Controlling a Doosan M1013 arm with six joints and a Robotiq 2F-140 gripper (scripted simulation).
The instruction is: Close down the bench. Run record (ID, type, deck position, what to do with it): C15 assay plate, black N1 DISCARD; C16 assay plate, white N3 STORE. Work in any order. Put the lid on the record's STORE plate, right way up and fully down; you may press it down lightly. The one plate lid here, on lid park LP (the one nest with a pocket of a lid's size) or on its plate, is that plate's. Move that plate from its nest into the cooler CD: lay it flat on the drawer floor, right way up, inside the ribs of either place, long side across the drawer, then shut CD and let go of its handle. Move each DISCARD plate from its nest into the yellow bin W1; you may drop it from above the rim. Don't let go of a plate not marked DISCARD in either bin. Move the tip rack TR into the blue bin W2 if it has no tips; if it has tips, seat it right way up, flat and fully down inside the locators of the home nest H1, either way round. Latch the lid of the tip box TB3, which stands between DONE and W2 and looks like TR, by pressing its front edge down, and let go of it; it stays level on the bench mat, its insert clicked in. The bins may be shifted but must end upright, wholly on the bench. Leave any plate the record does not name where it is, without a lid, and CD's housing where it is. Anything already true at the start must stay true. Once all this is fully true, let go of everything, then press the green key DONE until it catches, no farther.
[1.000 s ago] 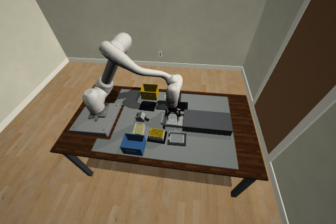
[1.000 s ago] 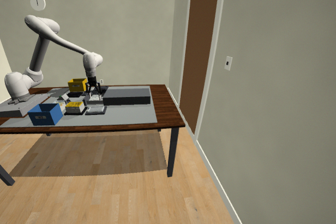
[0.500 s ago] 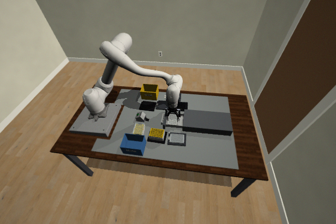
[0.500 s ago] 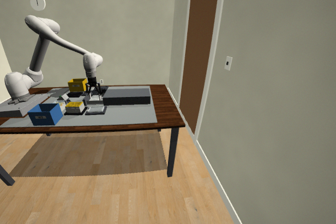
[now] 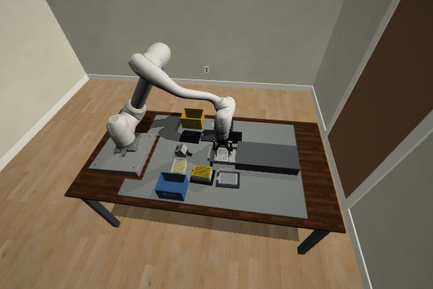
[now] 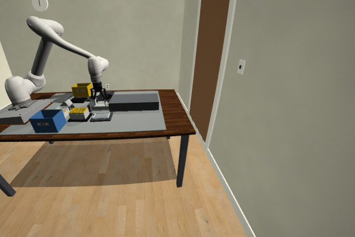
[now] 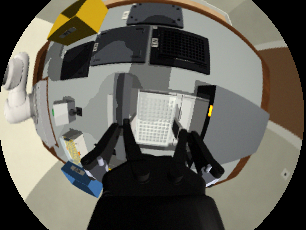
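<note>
Right now the plate lid is 10 mm below my hand. From my hand the other things lie so: white plate: 20 mm below; then cooler drawer: 30 mm ahead, 20 mm below, 10 mm to the right; then black plate: 180 mm to the left, 90 mm ahead, 20 mm below.
</note>
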